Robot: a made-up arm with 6 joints.
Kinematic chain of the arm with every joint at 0, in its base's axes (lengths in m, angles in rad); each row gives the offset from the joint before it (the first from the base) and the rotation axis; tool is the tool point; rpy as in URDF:
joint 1: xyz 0 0 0.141 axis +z
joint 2: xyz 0 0 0 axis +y
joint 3: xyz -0.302 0 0.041 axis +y
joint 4: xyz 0.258 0 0.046 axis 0.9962 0 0.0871
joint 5: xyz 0 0 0 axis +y
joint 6: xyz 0.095 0 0.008 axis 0.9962 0 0.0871
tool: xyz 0 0 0 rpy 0 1.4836 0
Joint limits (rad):
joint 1: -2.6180..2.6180
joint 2: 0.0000..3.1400
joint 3: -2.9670..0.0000
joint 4: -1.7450..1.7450
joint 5: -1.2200..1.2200
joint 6: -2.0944..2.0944
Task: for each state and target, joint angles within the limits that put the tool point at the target. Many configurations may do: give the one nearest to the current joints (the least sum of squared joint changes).
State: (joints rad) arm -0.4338 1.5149 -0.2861 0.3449 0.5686 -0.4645
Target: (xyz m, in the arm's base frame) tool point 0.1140 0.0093 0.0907
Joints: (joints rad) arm -0.1276 1.7449 -0.2134 0.4650 0.5853 -0.4645
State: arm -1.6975 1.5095 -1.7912 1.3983 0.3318 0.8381
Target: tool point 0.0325 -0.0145 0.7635
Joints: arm -1.6637 1.1126 -2.2276 1.4486 0.3610 0.8381
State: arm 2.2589 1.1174 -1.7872 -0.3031 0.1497 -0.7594
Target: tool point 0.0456 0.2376 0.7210
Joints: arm 1.3913 1.4882 -2.2395 -0.3326 0.0756 -0.7594
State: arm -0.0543 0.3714 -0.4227 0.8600 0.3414 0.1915
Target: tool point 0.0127 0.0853 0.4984
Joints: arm 0.5009 0.5805 -1.0001 1.2528 0.8583 0.1915
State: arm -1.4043 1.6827 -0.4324 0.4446 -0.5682 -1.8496
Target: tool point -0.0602 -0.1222 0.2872
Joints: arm -1.7343 0.7577 -0.1422 0.5821 -0.8570 -1.8496
